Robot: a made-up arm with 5 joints.
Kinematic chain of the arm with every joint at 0, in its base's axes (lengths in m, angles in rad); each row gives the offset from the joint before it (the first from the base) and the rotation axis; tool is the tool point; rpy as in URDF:
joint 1: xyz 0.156 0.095 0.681 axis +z
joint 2: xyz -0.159 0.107 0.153 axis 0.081 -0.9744 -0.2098
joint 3: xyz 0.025 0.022 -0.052 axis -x
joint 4: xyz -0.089 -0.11 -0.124 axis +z
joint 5: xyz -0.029 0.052 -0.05 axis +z
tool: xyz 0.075 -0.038 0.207 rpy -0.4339 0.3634 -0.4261
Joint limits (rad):
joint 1: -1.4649..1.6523
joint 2: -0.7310..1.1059
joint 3: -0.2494..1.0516
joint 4: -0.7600..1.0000
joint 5: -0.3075..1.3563
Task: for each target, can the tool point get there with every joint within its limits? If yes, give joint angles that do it. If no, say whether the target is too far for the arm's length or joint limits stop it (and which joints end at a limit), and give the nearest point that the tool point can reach.
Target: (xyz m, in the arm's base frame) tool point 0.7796 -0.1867 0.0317
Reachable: no: too far | nearest point 0.1720 -0.0756 0.7505 | short by 0.948 m
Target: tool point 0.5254 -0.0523 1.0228
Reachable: no: joint limits stop it (at a limit: joint 1, joint 2, joint 4, joint 5) | nearest point 0.1826 -0.0880 0.8539 | short by 0.384 m
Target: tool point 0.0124 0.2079 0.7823
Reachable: yes | joints -0.3368 0.8604 -0.0746 0.7452 -0.0851
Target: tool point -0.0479 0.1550 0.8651
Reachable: yes | joints 0.2115 -0.5823 0.6921 0.6852 0.1396
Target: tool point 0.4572 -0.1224 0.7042
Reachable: no: joint limits stop it (at a limit: joint 1, joint 3, joint 4, joint 5) | nearest point 0.1853 -0.1107 0.7849 | short by 0.284 m
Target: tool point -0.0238 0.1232 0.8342
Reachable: yes | joints 0.4043 0.7487 0.3953 -0.2607 0.7804
